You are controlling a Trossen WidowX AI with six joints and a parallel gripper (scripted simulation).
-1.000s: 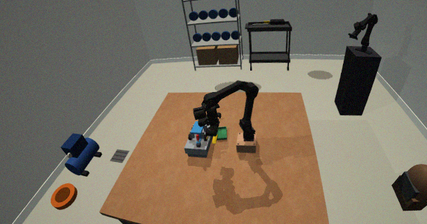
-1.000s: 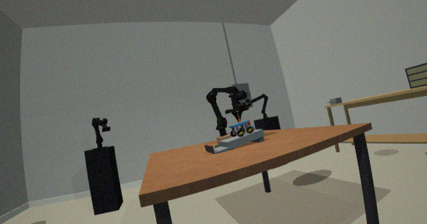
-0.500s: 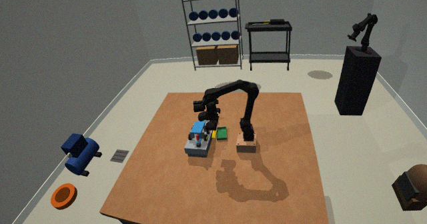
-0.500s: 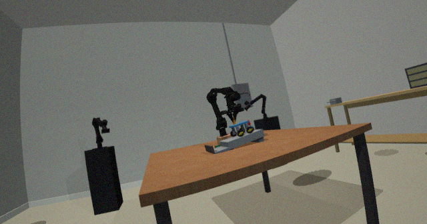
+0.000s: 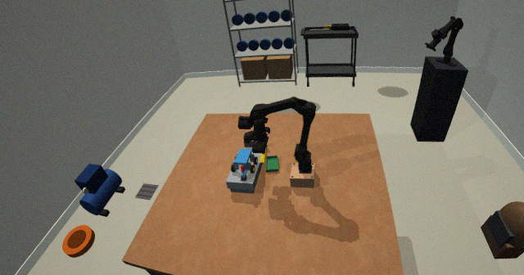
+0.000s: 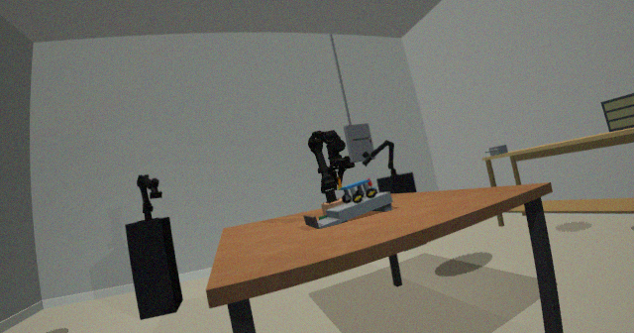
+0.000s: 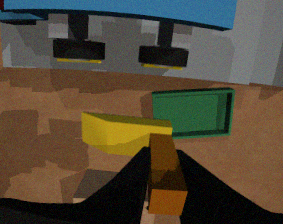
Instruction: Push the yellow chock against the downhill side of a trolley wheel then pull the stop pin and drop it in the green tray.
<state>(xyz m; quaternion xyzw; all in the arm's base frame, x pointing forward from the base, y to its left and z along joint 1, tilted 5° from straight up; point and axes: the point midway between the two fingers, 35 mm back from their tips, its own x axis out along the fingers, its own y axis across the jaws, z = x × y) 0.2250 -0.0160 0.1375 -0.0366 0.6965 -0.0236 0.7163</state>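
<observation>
Now: gripper tip 13 cm to the right of the red-headed stop pin, 9 cm short of it and 4 cm above it. Round my gripper tip: blue trolley: 11 cm ahead, 5 cm below, 4 cm to the left; then ramp: 12 cm below, 11 cm ahead, 3 cm to the left; then yellow chock: 2 cm to the left, 1 cm below.
</observation>
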